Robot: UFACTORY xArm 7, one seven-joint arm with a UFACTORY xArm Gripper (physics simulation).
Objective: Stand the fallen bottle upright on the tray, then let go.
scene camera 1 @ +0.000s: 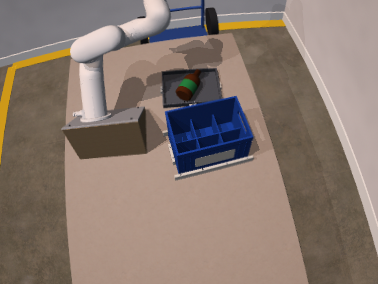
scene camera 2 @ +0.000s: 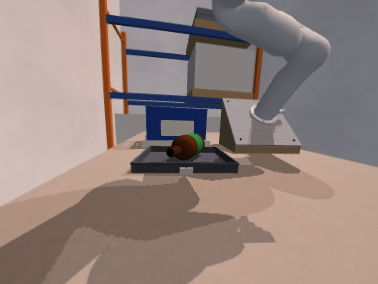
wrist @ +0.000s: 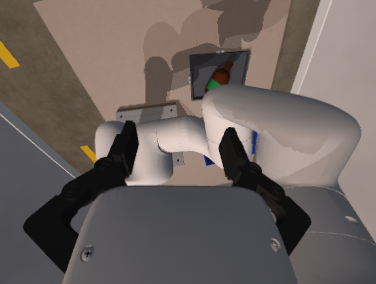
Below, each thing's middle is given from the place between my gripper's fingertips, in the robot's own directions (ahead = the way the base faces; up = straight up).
Scene:
Right now the brown bottle (scene camera 2: 184, 147) is 18 cm ahead of my hand, 15 cm to the right of it and 50 cm below it. Round my hand: blue divided crate (scene camera 1: 206, 134): 19 cm ahead, 45 cm to the right, 45 cm below; then dark tray (scene camera 2: 153, 159): 19 cm ahead, 14 cm to the right, 53 cm below.

